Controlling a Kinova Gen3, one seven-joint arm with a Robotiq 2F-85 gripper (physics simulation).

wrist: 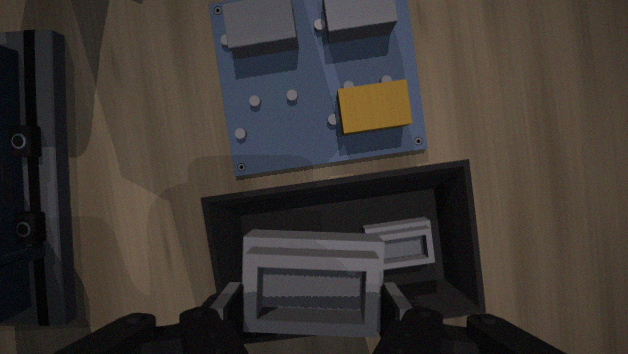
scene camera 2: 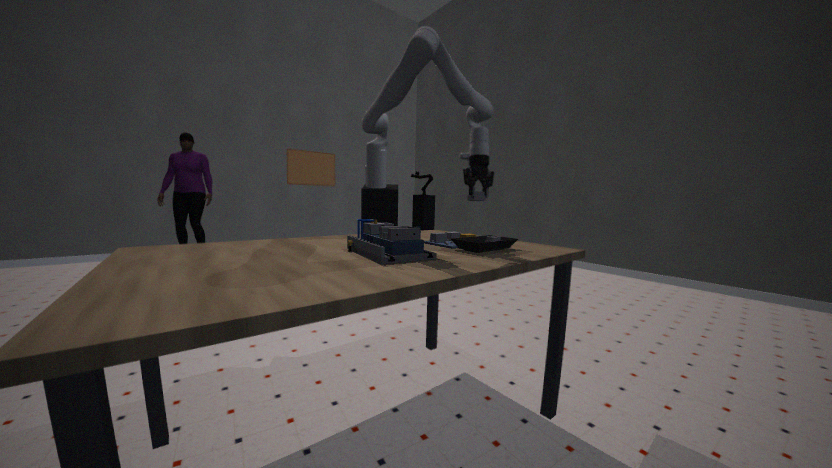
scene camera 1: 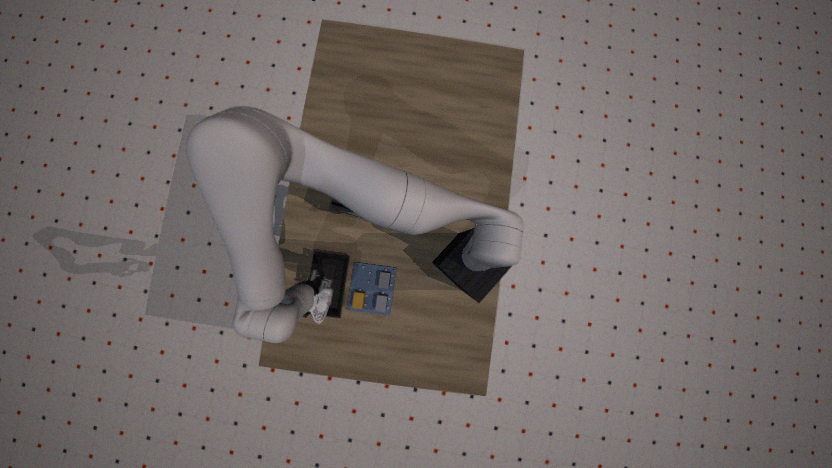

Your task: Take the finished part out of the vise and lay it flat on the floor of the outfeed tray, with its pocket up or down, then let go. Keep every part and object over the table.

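Places are measured from the arm's base along level axes (x right, y ahead, z up), in millimetres.
Pixels of known places: gripper, between the fingertips: [wrist: 311,304] [scene camera 2: 478,197] [scene camera 1: 319,286]; arm's base, origin of its link: [scene camera 2: 376,187].
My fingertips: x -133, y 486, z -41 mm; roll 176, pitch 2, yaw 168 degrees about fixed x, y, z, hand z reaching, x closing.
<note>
For each thing: its top centre in the pictures, then the offset to it from my fingertips. Level surfaces: height alone.
- finished part, centre of its top: [wrist: 310,299] [scene camera 1: 320,288] [scene camera 2: 476,191] dx -3, dy -11, dz +22 mm
- similar grey part, centre of its top: [wrist: 403,249] [scene camera 2: 493,236] dx -70, dy +31, dz -152 mm
- vise, centre of its top: [scene camera 2: 388,224] dx +341, dy -112, dz -100 mm
- blue plate, centre of its top: [wrist: 317,75] [scene camera 1: 372,288] [scene camera 2: 453,242] dx -28, dy -141, dz -191 mm
- yellow block, centre of its top: [wrist: 375,106] [scene camera 1: 358,300] dx -70, dy -97, dz -155 mm
- wooden table, height of its surface: dz -199 mm
My gripper [wrist: 311,304] [scene camera 2: 478,193] is shut on the finished part [wrist: 312,287] [scene camera 2: 477,197], a grey block with a stepped edge. It is held by its two ends, pocket facing the wrist camera. It hangs well above the black outfeed tray [wrist: 461,225] [scene camera 2: 482,245] [scene camera 1: 345,279], over the tray's near side in the wrist view. A similar grey part [wrist: 406,247] lies in the tray at the right end, pocket up, partly hidden by the held part. The vise [wrist: 56,185] [scene camera 2: 401,246] stands left of the tray in the wrist view; the arm hides most of it in scene camera 1.
A blue plate [wrist: 280,120] [scene camera 1: 370,291] lies close beside the tray, with a yellow block [wrist: 375,106] [scene camera 1: 358,299], two grey blocks and small pegs on it. The black robot base [scene camera 1: 478,288] stands at the table's far side. The wooden table [scene camera 1: 430,349] extends around them.
</note>
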